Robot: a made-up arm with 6 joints. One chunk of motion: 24 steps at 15 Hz.
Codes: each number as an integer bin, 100 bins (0 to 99) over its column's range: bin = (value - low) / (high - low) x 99, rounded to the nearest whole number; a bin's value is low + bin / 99 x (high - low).
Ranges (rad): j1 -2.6..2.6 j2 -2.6..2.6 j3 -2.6..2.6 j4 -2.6..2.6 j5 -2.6..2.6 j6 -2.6..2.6
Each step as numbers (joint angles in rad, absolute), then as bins.
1 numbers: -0.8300 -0.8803 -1.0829 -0.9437 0.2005 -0.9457
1 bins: 34 33 29 32 53 31
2 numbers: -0.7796 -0.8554 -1.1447 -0.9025 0.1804 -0.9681
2 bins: 35 33 28 32 53 31
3 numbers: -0.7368 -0.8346 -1.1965 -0.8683 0.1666 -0.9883
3 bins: 35 34 27 33 53 31
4 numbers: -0.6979 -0.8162 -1.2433 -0.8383 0.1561 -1.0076
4 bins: 36 34 26 34 52 30
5 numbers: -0.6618 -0.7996 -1.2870 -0.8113 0.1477 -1.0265
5 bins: 37 34 25 34 52 30
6 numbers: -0.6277 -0.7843 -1.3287 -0.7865 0.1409 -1.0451
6 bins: 38 35 24 35 52 30
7 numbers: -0.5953 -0.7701 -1.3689 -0.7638 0.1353 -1.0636
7 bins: 38 35 23 35 52 29
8 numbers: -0.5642 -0.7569 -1.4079 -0.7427 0.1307 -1.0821
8 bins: 39 35 23 35 52 29
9 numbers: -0.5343 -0.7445 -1.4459 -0.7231 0.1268 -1.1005
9 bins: 39 35 22 36 52 29
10 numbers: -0.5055 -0.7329 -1.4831 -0.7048 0.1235 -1.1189
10 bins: 40 36 21 36 52 28
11 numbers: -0.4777 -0.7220 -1.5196 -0.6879 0.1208 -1.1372
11 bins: 40 36 21 36 52 28
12 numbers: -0.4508 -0.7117 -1.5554 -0.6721 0.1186 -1.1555
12 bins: 41 36 20 37 52 28
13 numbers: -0.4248 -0.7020 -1.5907 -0.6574 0.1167 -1.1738
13 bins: 41 36 19 37 52 27
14 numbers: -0.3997 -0.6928 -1.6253 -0.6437 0.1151 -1.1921
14 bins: 42 36 19 37 52 27
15 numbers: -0.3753 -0.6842 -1.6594 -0.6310 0.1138 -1.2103
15 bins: 42 36 18 37 52 26
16 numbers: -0.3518 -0.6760 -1.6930 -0.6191 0.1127 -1.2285
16 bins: 43 37 17 38 52 26
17 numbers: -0.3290 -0.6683 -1.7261 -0.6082 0.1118 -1.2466
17 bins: 43 37 17 38 52 26
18 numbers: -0.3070 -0.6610 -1.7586 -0.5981 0.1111 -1.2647
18 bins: 44 37 16 38 52 25
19 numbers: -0.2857 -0.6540 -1.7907 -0.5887 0.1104 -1.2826
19 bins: 44 37 15 38 52 25
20 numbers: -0.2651 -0.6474 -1.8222 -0.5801 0.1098 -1.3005
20 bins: 44 37 15 38 52 25
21 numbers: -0.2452 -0.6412 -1.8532 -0.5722 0.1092 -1.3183
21 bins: 45 37 14 39 52 24
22 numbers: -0.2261 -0.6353 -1.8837 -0.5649 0.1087 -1.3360
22 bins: 45 37 14 39 52 24
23 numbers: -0.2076 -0.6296 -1.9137 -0.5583 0.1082 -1.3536
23 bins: 46 38 13 39 52 24
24 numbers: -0.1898 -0.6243 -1.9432 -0.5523 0.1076 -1.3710
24 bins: 46 38 13 39 52 23
